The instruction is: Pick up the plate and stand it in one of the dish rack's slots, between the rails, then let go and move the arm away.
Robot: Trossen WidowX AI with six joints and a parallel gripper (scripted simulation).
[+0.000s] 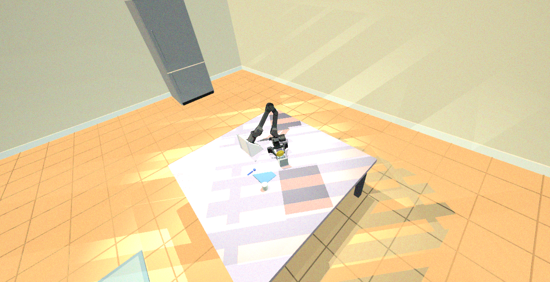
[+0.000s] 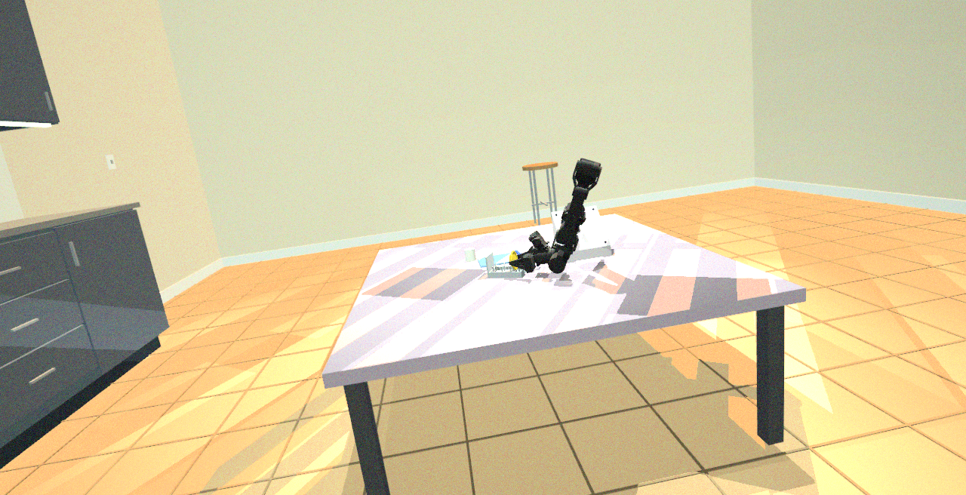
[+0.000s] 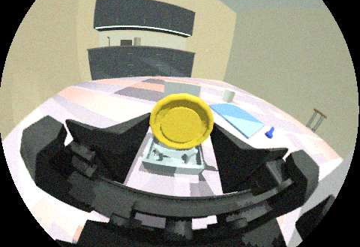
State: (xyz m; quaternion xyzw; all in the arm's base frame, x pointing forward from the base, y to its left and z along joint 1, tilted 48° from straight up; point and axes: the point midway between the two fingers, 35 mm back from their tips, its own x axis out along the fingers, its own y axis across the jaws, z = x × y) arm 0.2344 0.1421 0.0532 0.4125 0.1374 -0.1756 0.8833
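My gripper tip is now 10 mm past the yellow plate. From my gripper tip the other things lie so: dish rack: 20 mm ahead, 10 mm to the right, 30 mm below; then pale cup: 140 mm ahead, 290 mm to the right, 30 mm below; then light blue mat: 30 mm ahead, 220 mm to the right, 50 mm below.
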